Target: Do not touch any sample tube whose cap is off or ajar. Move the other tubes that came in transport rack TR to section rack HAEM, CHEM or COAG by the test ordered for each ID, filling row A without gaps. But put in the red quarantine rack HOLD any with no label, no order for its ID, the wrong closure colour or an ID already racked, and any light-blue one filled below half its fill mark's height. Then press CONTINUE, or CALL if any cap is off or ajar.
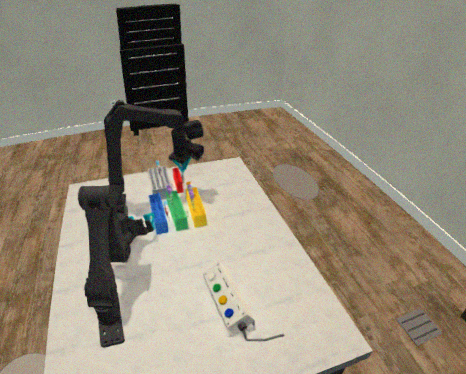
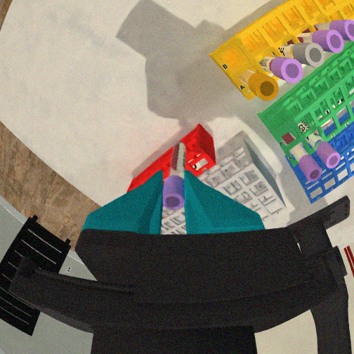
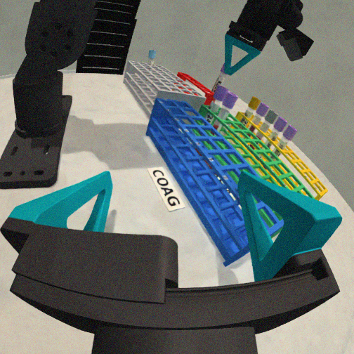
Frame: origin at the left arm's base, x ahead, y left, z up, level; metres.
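Seen in the pictures: left gripper, fingertip midpoint: (image 1: 183, 170); right gripper, fingertip midpoint: (image 1: 143, 215); right arm's base, link origin: (image 1: 109, 318).
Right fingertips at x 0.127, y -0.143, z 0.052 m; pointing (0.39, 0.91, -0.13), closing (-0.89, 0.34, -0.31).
Pixels of each thing's top centre, then the offset from my right fingertips to it. "spot": a spot on its surface instead. Level surfaces: height alone.
- red rack, top centre: (image 1: 177, 174) dx +0.155, dy +0.277, dz +0.005 m
- grey rack, top centre: (image 1: 159, 177) dx +0.071, dy +0.272, dz +0.005 m
- light-blue-capped tube, top centre: (image 1: 158, 161) dx +0.070, dy +0.360, dz +0.042 m
- green rack, top centre: (image 1: 175, 204) dx +0.133, dy +0.047, dz +0.005 m
- yellow rack, top centre: (image 1: 195, 200) dx +0.214, dy +0.054, dz +0.005 m
- blue rack, top centre: (image 1: 157, 207) dx +0.057, dy +0.039, dz +0.005 m
- button box, surface spot: (image 1: 219, 289) spot: dx +0.230, dy -0.431, dz +0.017 m
- table, surface height: dz -0.052 m
My left gripper (image 1: 183, 169) (image 2: 173, 177) (image 3: 227, 72) is shut on a purple-capped tube (image 2: 174, 194), whose lower part is over the red rack (image 1: 177, 181) (image 2: 201, 136) (image 3: 187, 78); whether its end is in a slot cannot be told. The grey rack (image 1: 159, 180) (image 2: 281, 192) beside it bears a light-blue-capped tube (image 1: 158, 164) (image 3: 152, 56). The green rack (image 1: 181, 222) (image 2: 270, 121) holds two purple-capped tubes (image 2: 309, 167) (image 2: 326, 154). The yellow rack (image 1: 199, 218) (image 2: 220, 52) holds a gold-capped tube (image 2: 265, 87), a grey-capped tube (image 2: 308, 54) and three purple-capped ones. My right gripper (image 1: 150, 220) (image 3: 174, 178) is open and empty.
The blue rack (image 1: 159, 215) (image 3: 159, 112) stands close to my right gripper, beside a COAG label (image 3: 166, 189). A button box (image 1: 220, 289) with white, green, yellow and blue buttons lies on the table (image 1: 280, 300), with its cable (image 1: 262, 339).
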